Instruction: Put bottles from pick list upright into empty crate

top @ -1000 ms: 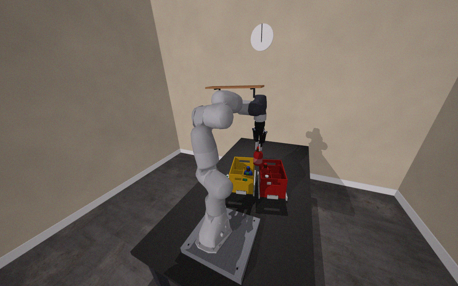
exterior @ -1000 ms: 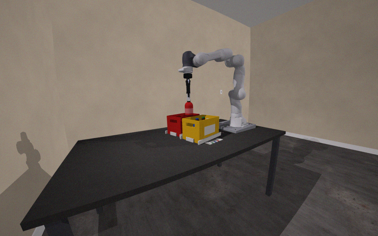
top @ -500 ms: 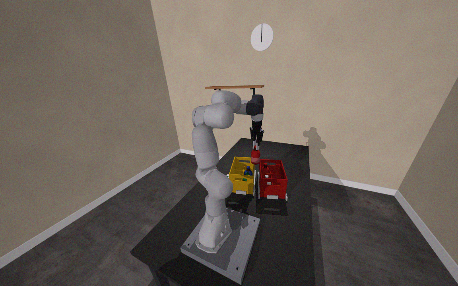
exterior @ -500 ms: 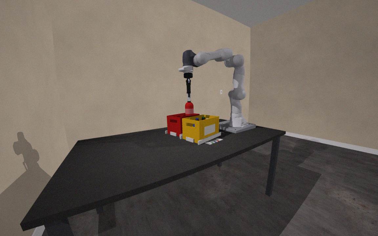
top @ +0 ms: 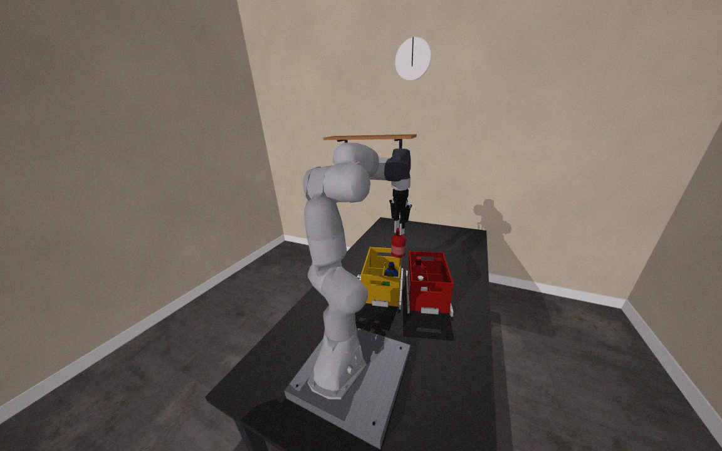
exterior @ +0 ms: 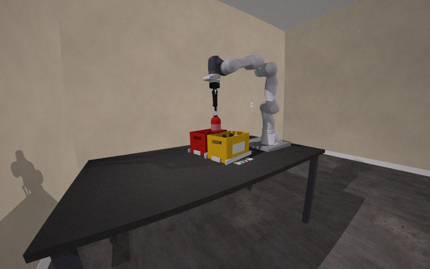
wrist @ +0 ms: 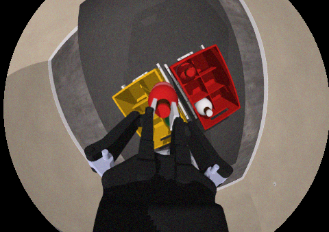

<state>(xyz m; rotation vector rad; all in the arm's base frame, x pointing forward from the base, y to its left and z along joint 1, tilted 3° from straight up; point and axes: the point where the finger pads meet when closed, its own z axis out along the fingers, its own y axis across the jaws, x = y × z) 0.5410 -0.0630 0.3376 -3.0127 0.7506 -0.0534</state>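
The blue-labelled bottle is 6 cm behind my hand, 2 cm to the left of it and 26 cm below it. Round my hand: green-labelled bottle: 15 cm behind, 26 cm below; then red crate: 4 cm behind, 16 cm to the right, 26 cm below; then yellow crate: 7 cm behind, 6 cm to the left, 26 cm below.
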